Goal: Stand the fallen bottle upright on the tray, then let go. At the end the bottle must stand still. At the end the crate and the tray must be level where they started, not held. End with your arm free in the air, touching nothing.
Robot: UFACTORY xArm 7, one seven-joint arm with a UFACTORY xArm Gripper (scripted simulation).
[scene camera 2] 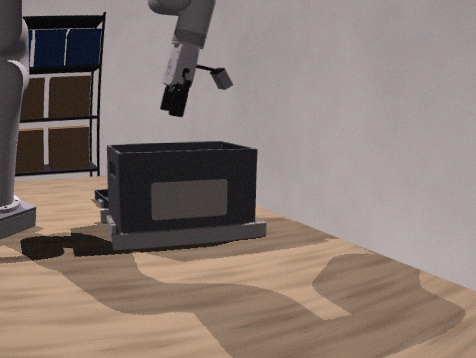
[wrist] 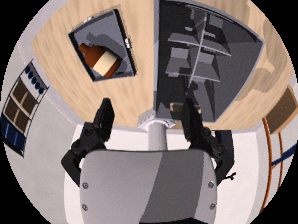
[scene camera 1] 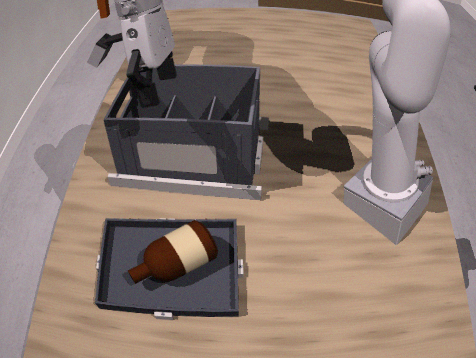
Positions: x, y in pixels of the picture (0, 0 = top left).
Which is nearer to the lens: the dark crate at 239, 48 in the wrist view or the tray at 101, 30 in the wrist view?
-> The dark crate.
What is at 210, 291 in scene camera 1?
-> A tray.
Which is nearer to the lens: the brown bottle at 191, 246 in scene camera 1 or the dark crate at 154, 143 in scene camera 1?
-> The brown bottle.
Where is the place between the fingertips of my gripper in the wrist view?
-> At 147, 106
